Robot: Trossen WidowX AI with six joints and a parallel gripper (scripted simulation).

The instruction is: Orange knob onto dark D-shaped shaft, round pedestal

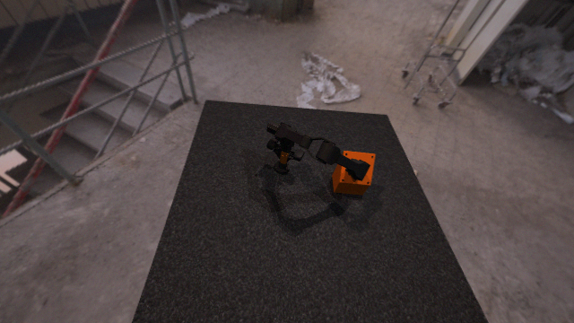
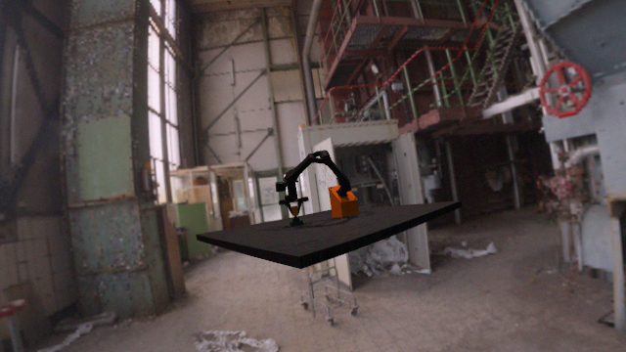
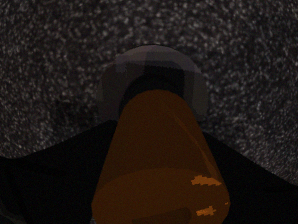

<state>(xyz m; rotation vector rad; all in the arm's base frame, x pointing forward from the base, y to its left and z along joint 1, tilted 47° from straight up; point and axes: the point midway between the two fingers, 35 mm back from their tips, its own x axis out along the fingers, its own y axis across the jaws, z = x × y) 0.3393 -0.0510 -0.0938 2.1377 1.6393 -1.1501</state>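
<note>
Right now my gripper tip is 4 cm above the pedestal. From my gripper tip the other things lie so: orange knob 2 cm above.
</note>
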